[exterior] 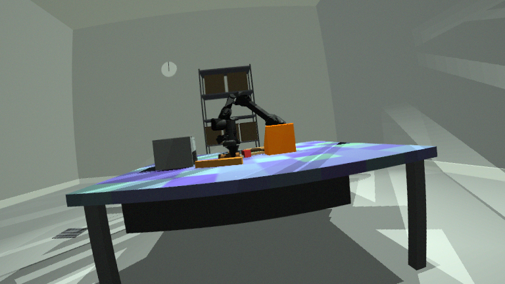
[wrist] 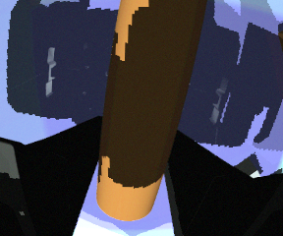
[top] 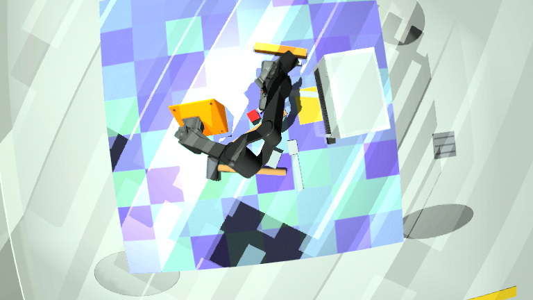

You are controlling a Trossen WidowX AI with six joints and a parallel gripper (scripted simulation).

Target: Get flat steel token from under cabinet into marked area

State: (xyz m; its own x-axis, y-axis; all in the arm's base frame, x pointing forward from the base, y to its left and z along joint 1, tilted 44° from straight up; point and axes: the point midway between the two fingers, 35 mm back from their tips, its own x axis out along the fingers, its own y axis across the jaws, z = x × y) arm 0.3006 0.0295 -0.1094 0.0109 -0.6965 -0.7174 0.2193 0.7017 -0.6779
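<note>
My gripper tip is 10 cm to the left of the red cube, 8 cm past it and 1 cm below it. From my gripper tip the other things lie so: flat wooden stick (16 cm to the right, 8 cm behind); then orange bar (16 cm to the left, 8 cm ahead, 1 cm above); then small white block (12 cm ahead, 11 cm to the left).
</note>
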